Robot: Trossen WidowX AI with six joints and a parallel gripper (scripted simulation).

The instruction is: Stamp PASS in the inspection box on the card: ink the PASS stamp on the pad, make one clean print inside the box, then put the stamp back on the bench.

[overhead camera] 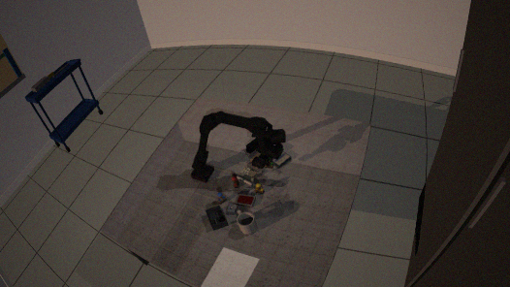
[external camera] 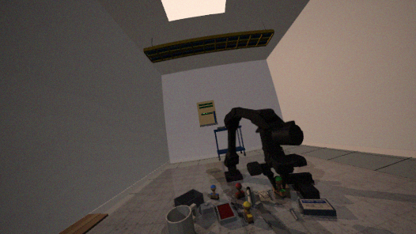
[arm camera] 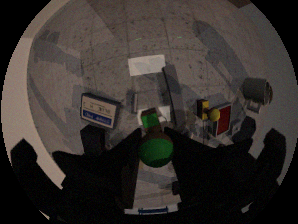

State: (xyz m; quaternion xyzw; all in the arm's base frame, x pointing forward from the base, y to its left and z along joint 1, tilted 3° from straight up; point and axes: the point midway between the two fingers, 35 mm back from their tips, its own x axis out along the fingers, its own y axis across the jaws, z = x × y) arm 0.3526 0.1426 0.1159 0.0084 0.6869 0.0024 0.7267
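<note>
My gripper tip is now 11 cm past the cardboard box, 7 cm above it and 5 cm to the right of it. Also, from my gripper tip: yellow-knobbed stamp 12 cm to the right, 7 cm below; pale card 12 cm behind, 9 cm below, 3 cm to the right; green-knobbed stamp right at my gripper tip.
</note>
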